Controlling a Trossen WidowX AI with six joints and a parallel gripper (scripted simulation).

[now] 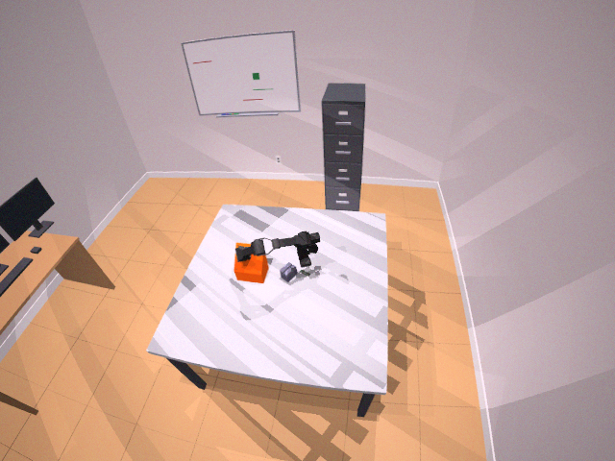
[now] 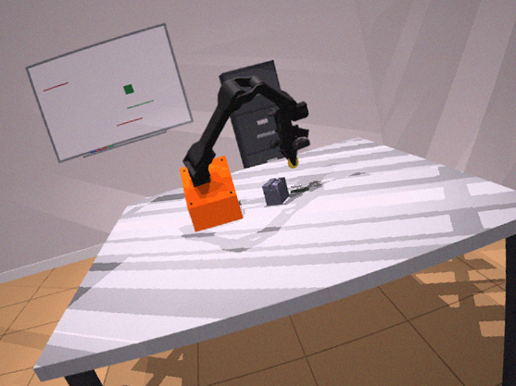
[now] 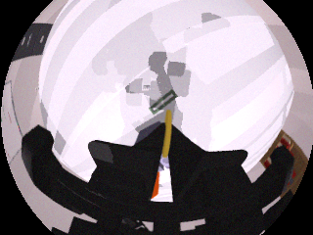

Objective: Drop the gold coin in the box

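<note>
Right now my gripper tip is 10 mm below the gold coin.
</note>
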